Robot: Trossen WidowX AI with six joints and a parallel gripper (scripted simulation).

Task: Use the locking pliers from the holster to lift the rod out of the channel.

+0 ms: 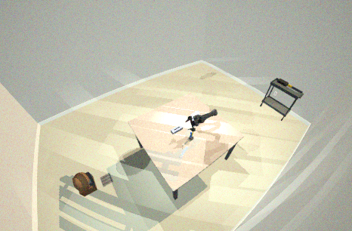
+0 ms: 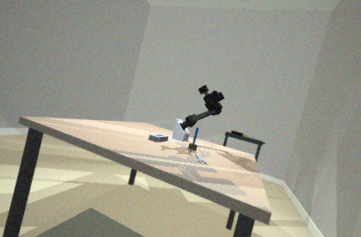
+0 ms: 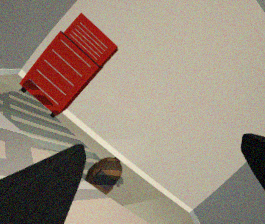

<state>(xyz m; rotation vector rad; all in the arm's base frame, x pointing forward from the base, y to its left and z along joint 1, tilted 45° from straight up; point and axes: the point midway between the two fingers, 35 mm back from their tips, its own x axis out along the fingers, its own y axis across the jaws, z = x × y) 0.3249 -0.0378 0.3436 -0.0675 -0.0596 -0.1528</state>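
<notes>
The grey link bar is 13 cm behind my gripper tip, 2 cm to the right of it and 29 cm below it. Round my gripper tip: holster: 13 cm behind, 2 cm to the right, 38 cm below; then channel block: 7 cm behind, 27 cm to the right, 37 cm below; then yellow handle: 16 cm behind, 3 cm to the right, 29 cm below.
</notes>
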